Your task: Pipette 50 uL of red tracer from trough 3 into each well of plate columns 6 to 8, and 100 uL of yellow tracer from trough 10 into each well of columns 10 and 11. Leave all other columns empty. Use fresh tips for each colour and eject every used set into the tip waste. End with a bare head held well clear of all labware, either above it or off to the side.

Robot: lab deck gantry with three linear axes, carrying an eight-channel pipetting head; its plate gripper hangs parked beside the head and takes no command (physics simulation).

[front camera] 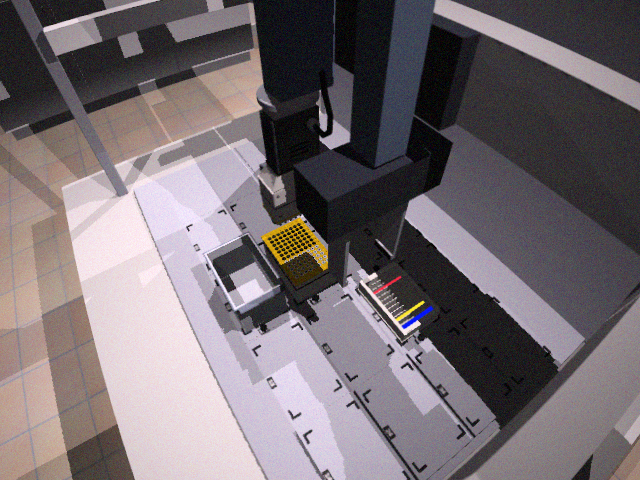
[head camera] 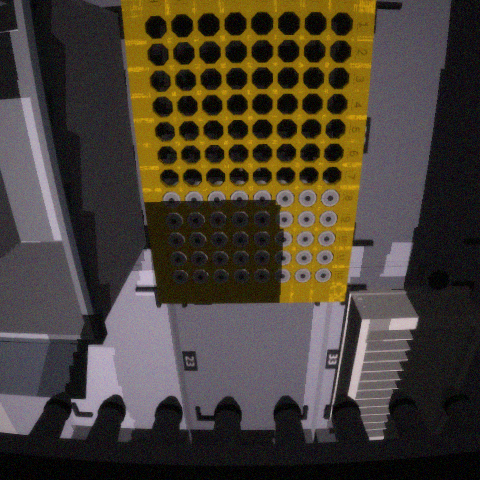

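Note:
The eight-channel head (front camera: 279,193) shows in the front view above and behind the yellow tip rack's far end. Its dark nozzles (head camera: 257,412) look bare in the head view. The yellow tip rack (front camera: 293,240) (head camera: 250,190) has empty columns 1 to 7 and tips in columns 8 to 12. The parked plate gripper (front camera: 368,269) is open, fingers apart. The trough block (front camera: 379,304) (head camera: 355,345) holds a red trough (front camera: 387,284) near its back and a yellow trough (front camera: 410,311) near its front. The tip waste (front camera: 263,308) (head camera: 100,140) stands left of the rack. The well plate does not show clearly.
A blue trough (front camera: 417,317) lies beside the yellow one. The dark gantry block (front camera: 361,191) hangs over the deck between the tip rack and trough block and hides part of the rack. A grey post (front camera: 85,113) stands at the back left. Shadow covers part of the rack.

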